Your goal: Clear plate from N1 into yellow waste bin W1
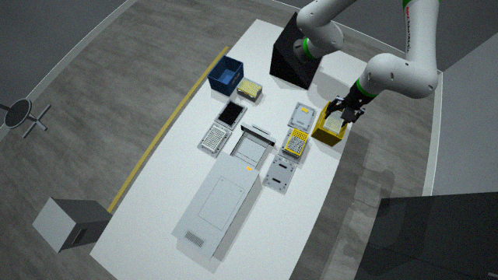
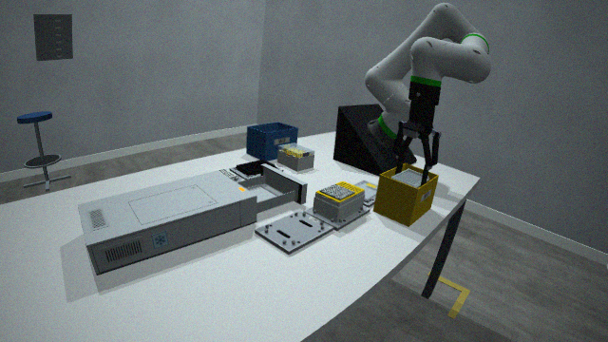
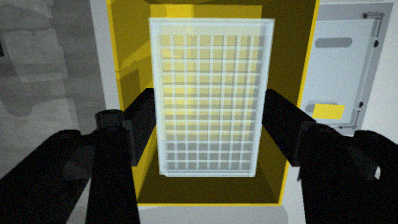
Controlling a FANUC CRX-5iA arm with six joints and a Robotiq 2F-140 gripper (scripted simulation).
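My hand is 2 cm above the clear plate. Also, from my hand: grey fixture plate 36 cm ahead, 9 cm to the right, 12 cm below; yellow-topped tip box 19 cm ahead, 11 cm to the right, 7 cm below; yellow waste bin 9 cm below.
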